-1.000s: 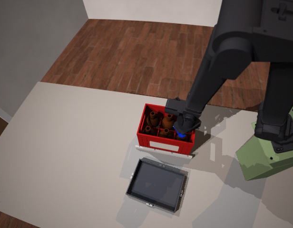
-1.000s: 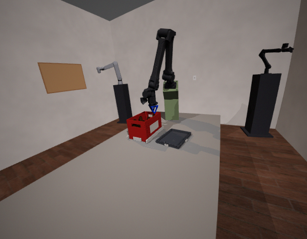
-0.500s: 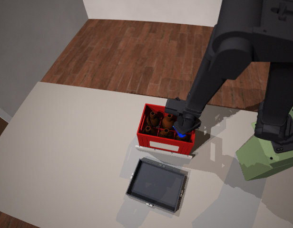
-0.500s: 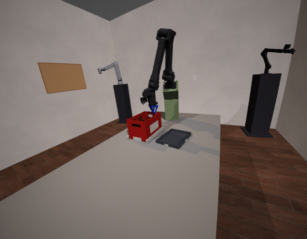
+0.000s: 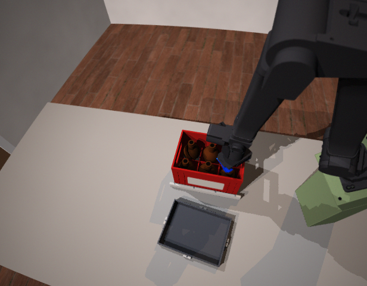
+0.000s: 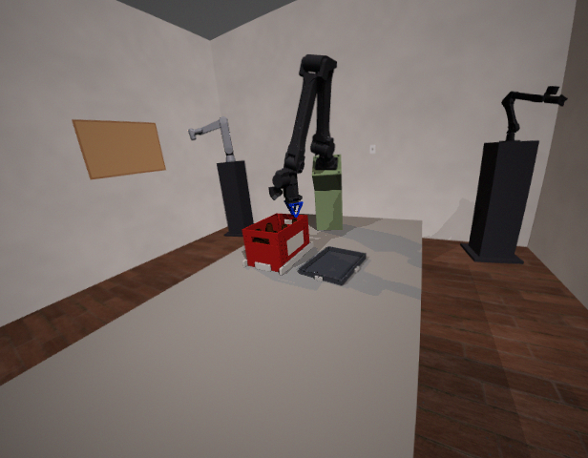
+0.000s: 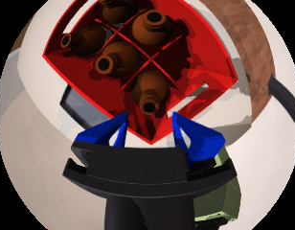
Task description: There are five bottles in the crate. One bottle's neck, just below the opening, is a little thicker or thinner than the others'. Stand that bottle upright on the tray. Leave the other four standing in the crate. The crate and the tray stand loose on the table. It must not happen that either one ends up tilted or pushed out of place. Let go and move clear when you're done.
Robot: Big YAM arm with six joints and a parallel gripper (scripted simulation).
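The crate lies 110 mm below my hand, 80 mm ahead of it and 60 mm to the right of it. From my hand the other things lie so: dark grey tray (210 mm to the left, 180 mm below, 130 mm ahead); then brown bottle (170 mm ahead, 100 mm below, 30 mm to the right).
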